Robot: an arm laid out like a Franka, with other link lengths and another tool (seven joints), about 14 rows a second.
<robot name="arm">
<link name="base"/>
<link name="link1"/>
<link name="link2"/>
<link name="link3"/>
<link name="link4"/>
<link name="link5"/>
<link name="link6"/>
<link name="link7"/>
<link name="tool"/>
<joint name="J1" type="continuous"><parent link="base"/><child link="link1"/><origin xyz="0 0 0.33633" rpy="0 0 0"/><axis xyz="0 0 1"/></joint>
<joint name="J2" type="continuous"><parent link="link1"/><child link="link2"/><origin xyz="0 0 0" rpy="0 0 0"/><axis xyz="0 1 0"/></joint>
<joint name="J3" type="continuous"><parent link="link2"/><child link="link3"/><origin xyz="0 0 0.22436" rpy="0 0 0"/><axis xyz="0 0 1"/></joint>
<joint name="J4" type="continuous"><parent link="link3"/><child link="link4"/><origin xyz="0.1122 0 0" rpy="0 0 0"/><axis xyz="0 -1 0"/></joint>
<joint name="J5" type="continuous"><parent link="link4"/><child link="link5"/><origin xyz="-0.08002 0 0.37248" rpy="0 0 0"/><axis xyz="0 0 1"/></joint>
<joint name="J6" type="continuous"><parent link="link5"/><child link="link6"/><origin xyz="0 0 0" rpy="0 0 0"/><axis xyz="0 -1 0"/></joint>
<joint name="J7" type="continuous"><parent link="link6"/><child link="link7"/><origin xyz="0.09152 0 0" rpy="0 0 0"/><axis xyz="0 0 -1"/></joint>
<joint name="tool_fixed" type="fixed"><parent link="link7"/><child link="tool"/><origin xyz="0.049 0 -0.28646" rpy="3.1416 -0.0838 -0.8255"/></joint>
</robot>
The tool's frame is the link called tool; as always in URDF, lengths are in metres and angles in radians. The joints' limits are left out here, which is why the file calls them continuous.
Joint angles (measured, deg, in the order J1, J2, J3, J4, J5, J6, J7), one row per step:
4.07, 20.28, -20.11, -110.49, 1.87, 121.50, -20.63
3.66, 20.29, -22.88, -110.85, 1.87, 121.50, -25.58
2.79, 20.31, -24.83, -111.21, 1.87, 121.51, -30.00
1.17, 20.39, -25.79, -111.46, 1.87, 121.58, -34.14
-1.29, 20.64, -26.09, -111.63, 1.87, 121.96, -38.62
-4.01, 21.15, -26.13, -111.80, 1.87, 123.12, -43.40
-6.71, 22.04, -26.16, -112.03, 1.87, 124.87, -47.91
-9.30, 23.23, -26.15, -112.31, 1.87, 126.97, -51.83
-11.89, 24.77, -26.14, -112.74, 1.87, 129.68, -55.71
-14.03, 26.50, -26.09, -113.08, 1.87, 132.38, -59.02
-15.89, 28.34, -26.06, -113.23, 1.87, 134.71, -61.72
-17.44, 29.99, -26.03, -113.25, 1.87, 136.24, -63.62
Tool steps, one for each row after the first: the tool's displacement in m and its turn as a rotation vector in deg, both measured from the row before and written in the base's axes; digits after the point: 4 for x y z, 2 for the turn. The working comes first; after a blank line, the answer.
Tool pose at each row, in the base's axes (x y z in m, rotation vector in deg; the steps are taken from these numbers as rounded here):
0.5894, -0.1705, 0.0325, 160.23, -62.75, -4.51
0.5765, -0.2015, 0.0333, 160.93, -60.05, -5.07
0.5631, -0.2276, 0.0332, 161.70, -57.71, -5.79
0.5500, -0.2499, 0.0321, 162.67, -55.56, -6.53
0.5360, -0.2731, 0.0295, 163.88, -53.22, -7.10
0.5228, -0.2967, 0.0252, 165.16, -50.34, -6.93
0.5085, -0.3209, 0.0178, 166.05, -47.61, -6.56
0.4931, -0.3439, 0.0078, 166.51, -45.36, -6.21
0.4756, -0.3669, -0.0057, 166.73, -43.00, -5.83
0.4594, -0.3854, -0.0202, 166.78, -40.64, -5.65
0.4432, -0.4011, -0.0348, 166.67, -38.76, -5.90
0.4274, -0.4127, -0.0480, 166.56, -37.72, -6.71

-0.0129, -0.0310, 0.0008, -0.05, 0.56, 1.82
-0.0134, -0.0261, -0.0001, 0.20, 0.56, 1.60
-0.0131, -0.0223, -0.0011, 0.47, 0.47, 1.51
-0.0140, -0.0232, -0.0026, 0.62, 0.30, 1.68
-0.0132, -0.0236, -0.0043, 0.42, -0.12, 2.06
-0.0143, -0.0242, -0.0074, 0.10, -0.16, 1.91
-0.0154, -0.0230, -0.0100, -0.15, -0.09, 1.53
-0.0175, -0.0230, -0.0135, -0.37, -0.05, 1.58
-0.0162, -0.0185, -0.0145, -0.47, 0.12, 1.55
-0.0162, -0.0157, -0.0146, -0.42, 0.37, 1.20
-0.0158, -0.0116, -0.0132, -0.15, 0.65, 0.63

